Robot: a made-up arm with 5 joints.
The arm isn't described. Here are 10 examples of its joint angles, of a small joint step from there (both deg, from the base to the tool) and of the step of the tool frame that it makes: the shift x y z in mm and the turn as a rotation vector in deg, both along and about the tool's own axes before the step.
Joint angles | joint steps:
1: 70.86 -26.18 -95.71 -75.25 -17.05 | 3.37 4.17 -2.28 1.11 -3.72
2: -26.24 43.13 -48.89 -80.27 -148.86 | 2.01 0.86 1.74 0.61 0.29
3: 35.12 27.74 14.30 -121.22 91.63 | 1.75 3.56 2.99 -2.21 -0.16
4: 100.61 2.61 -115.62 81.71 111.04 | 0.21 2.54 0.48 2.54 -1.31
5: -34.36 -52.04 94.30 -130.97 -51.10 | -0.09 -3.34 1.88 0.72 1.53
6: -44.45 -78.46 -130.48 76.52 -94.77 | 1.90 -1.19 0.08 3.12 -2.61
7: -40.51 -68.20 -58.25 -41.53 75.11 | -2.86 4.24 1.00 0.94 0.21
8: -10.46 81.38 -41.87 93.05 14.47 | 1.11 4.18 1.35 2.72 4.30
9: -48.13 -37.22 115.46 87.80 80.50 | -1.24 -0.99 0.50 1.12 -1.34
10: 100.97 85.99 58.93 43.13 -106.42 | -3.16 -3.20 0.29 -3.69 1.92
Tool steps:
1: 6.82 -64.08 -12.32 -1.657 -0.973 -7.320
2: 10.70 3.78 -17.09 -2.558 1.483 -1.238
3: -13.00 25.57 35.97 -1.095 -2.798 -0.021
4: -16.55 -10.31 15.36 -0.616 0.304 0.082
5: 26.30 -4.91 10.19 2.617 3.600 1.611
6: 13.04 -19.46 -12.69 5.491 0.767 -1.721
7: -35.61 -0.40 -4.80 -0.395 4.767 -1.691
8: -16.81 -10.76 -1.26 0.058 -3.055 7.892
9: -13.81 4.79 -6.95 -1.692 -0.786 -0.483
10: -12.11 -13.99 15.58 -6.132 -2.689 -0.020
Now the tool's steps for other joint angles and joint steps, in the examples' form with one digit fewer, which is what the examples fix.
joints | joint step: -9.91 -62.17 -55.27 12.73 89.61 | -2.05 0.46 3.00 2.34 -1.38
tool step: 7.4 -2.4 -3.7 -1.46 1.33 -3.18
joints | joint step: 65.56 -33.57 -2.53 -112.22 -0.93 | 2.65 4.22 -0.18 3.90 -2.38
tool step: -31.6 -20.3 56.3 1.06 -7.76 -3.13
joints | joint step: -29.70 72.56 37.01 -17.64 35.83 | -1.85 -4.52 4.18 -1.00 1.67
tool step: 3.0 8.0 -9.3 3.94 2.11 -3.77
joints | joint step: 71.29 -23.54 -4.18 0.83 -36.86 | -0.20 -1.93 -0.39 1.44 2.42
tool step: -18.1 -3.7 -3.0 0.59 0.56 1.78
